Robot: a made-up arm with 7 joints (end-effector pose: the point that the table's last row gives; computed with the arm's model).
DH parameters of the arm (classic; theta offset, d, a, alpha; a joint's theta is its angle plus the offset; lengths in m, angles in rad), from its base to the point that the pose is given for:
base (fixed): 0 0 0 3.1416
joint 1: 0 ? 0 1.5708
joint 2: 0 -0.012 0 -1.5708
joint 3: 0 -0.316 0 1.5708
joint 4: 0 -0.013 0 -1.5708
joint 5: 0 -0.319 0 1.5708
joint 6: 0 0 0 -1.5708
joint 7: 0 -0.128 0 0
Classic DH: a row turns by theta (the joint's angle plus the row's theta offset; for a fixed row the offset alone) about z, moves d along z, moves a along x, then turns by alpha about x.
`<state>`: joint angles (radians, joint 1 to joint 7).
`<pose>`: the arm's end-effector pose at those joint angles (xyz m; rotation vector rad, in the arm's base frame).
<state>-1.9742 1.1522 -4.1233 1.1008 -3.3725 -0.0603 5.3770</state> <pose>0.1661 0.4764 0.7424 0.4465 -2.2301 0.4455</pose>
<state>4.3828 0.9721 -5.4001 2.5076 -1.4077 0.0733 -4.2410</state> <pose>0.1882 0.1231 0.1611 0.0943 -0.6662 -1.2133</pose>
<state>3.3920 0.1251 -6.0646 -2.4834 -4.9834 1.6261 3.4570</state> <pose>0.2461 0.0378 0.4417 1.8947 -0.1274 -0.7749</pose>
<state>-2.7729 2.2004 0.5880 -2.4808 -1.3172 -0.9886 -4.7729</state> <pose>-0.1334 0.0388 0.5253 0.0002 -2.7152 0.7504</pose>
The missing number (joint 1, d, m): -0.322
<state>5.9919 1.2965 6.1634 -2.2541 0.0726 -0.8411 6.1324</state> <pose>-0.0633 -0.0694 0.5600 -1.8319 -0.1966 -2.2794</pose>
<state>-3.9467 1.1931 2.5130 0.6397 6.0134 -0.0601 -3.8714</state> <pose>-0.4916 -0.2903 0.7766 -2.2623 1.1060 -0.7011</pose>
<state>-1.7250 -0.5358 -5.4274 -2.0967 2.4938 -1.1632 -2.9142</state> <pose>-0.2568 -0.3204 0.4034 -2.3088 -0.2940 -1.5389</pose>
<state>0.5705 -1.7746 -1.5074 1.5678 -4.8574 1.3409 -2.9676</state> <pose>-0.0969 0.4505 0.4163 2.7381 1.2120 -0.1598</pose>
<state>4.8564 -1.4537 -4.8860 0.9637 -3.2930 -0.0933 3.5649</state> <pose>0.2987 -0.6000 0.4406 -1.7853 -0.5857 0.8567</pose>
